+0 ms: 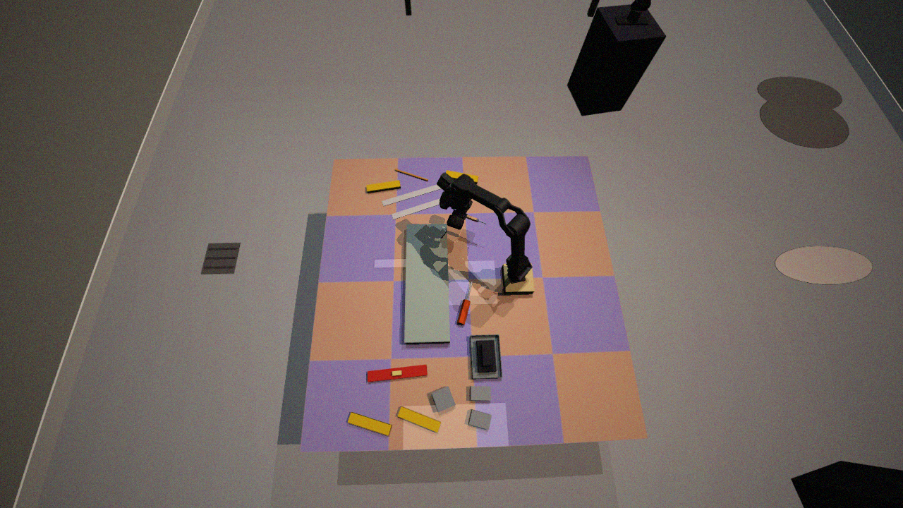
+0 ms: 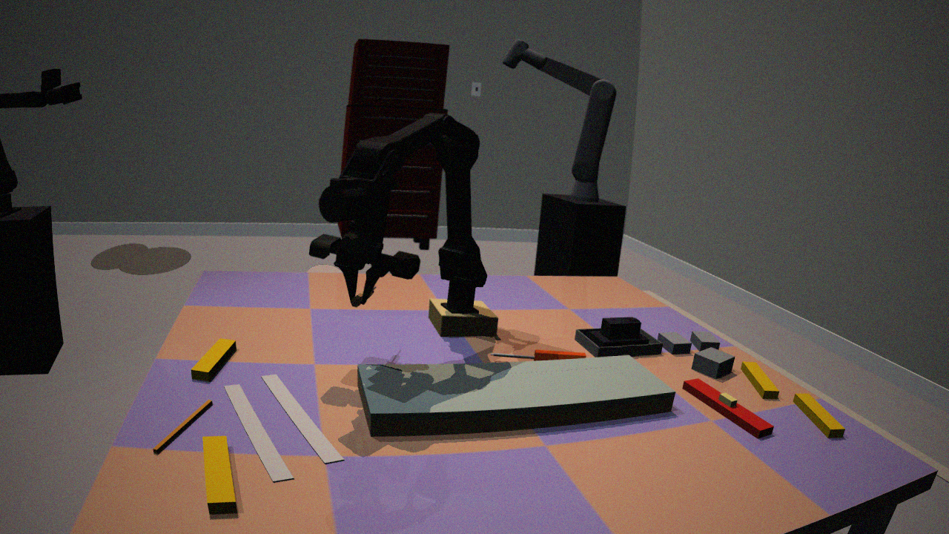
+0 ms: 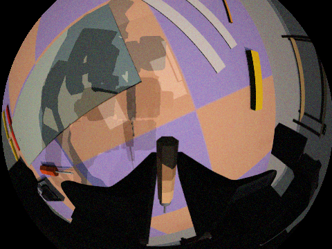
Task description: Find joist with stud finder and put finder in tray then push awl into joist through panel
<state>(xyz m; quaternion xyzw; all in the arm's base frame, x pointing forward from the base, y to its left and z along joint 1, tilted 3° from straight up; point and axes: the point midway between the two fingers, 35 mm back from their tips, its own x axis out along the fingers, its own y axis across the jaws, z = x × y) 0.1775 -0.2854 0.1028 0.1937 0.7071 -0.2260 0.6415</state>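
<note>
The awl lies 50 mm behind my gripper tip and 30 mm to the left of it. From my gripper tip the other things lie so: stud finder (590 mm to the left, 80 mm below, 30 mm ahead); then pencil (330 mm to the right, 180 mm ahead, 120 mm below); then tray (580 mm to the left, 110 mm below, 30 mm ahead).
</note>
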